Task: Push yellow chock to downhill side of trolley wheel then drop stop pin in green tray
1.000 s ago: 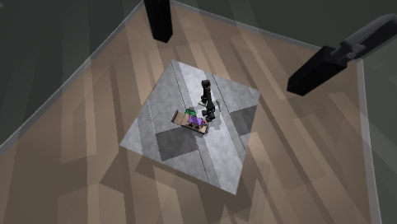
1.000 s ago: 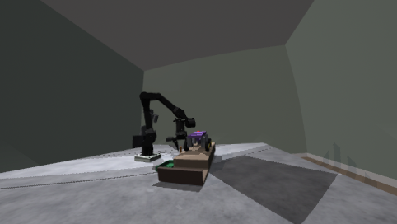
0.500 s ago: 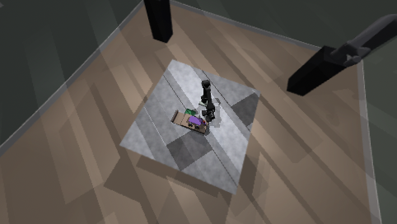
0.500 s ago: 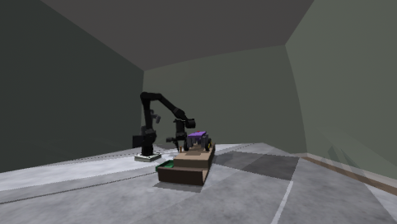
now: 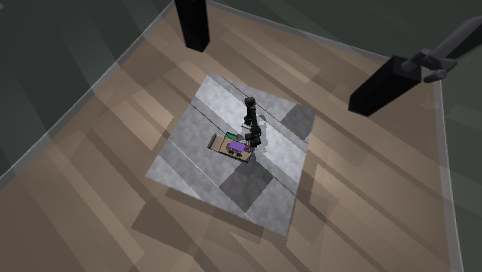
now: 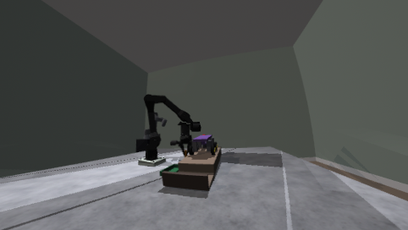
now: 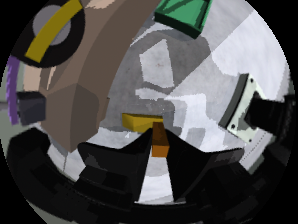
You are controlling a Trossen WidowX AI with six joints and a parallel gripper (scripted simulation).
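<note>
My gripper tip is 210 mm to the left of the green tray, 40 mm above it and 30 mm short of it. Also, from my gripper tip: wooden ramp 150 mm ahead, 110 mm to the right, 10 mm above; red-headed stop pin 130 mm ahead, 100 mm above, 10 mm to the right; yellow chock 20 mm ahead, 10 mm to the left, 10 mm below.
</note>
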